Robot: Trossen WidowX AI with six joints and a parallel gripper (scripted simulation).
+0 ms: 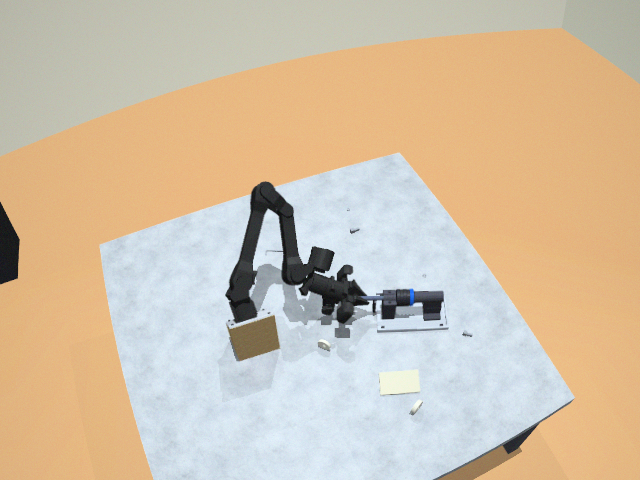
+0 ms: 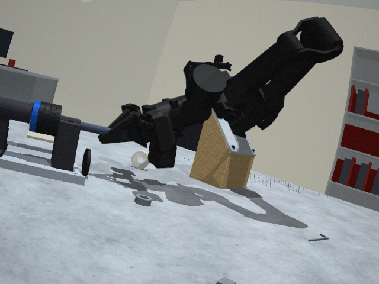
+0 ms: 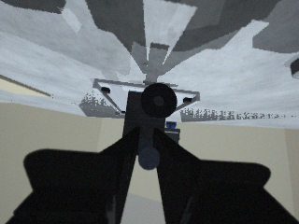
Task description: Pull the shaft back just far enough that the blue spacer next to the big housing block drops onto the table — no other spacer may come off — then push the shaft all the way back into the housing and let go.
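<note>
Right now the black disc is 20 mm ahead of my gripper tip, 10 mm to the left of it and 40 mm below it. From my gripper tip the other things lie so: grey ring 10 mm behind, 130 mm to the left, 60 mm below; then blue spacer 120 mm ahead, 50 mm to the right, 20 mm above; then dark shaft 50 mm ahead, 20 mm to the right, 20 mm above.
</note>
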